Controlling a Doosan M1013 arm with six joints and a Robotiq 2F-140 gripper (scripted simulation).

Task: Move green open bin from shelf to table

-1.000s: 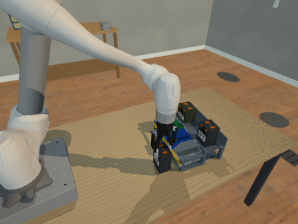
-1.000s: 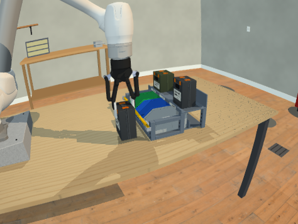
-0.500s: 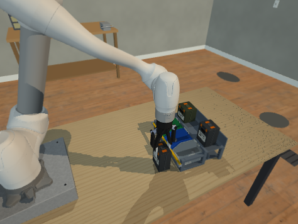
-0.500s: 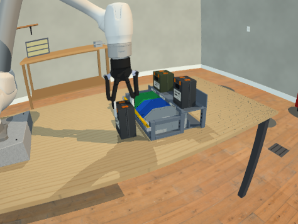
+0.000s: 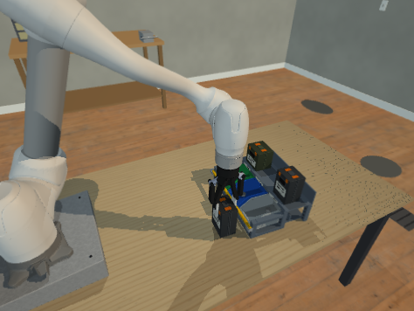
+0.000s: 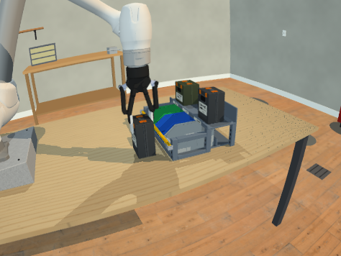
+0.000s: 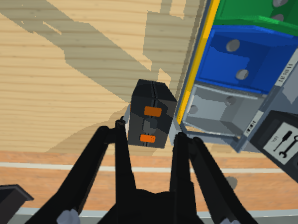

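Right now the thin yellow bar is 110 mm ahead of my hand, 90 mm to the left of it and 80 mm below it. From my hand the other things lie so: black case 260 mm ahead, 80 mm to the right, 20 mm above; grey bin 180 mm ahead, 50 mm to the right, 100 mm below; blue bin 210 mm ahead, 60 mm to the left, 100 mm below.
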